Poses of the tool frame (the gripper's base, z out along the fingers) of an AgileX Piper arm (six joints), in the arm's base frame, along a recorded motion.
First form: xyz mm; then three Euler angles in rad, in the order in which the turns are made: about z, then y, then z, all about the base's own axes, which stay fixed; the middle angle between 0 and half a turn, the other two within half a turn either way.
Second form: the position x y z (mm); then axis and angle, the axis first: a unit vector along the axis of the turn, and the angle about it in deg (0 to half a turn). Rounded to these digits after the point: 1 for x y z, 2 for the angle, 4 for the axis.
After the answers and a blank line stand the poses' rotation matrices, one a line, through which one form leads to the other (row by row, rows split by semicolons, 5 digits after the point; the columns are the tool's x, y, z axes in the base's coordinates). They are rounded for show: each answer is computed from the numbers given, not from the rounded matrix.
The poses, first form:
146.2, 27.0, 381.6, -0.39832, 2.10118, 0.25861
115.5, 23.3, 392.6, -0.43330, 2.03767, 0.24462
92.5, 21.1, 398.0, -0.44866, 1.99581, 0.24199
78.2, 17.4, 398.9, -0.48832, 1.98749, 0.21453
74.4, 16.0, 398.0, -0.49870, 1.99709, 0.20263
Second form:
146.2, 27.0, 381.6, -0.3223, 0.9458, -0.0400, 120.55
115.5, 23.3, 392.6, -0.3319, 0.9415, -0.0579, 117.06
92.5, 21.1, 398.0, -0.3378, 0.9389, -0.0664, 114.75
78.2, 17.4, 398.9, -0.3429, 0.9352, -0.0885, 114.57
74.4, 16.0, 398.0, -0.3420, 0.9349, -0.0946, 115.23

-0.35156 -0.42540 0.83393; -0.49421 0.84089 0.22060; -0.79508 -0.33458 -0.50586
-0.29465 -0.40316 0.86640; -0.50630 0.83480 0.21627; -0.81046 -0.37493 -0.45010
-0.25676 -0.38956 0.88449; -0.51015 0.83192 0.21832; -0.82087 -0.39517 -0.41233
-0.24937 -0.37353 0.89347; -0.53448 0.82245 0.19467; -0.80756 -0.42900 -0.40474
-0.25945 -0.37046 0.89188; -0.54158 0.82044 0.18324; -0.79961 -0.43548 -0.41350

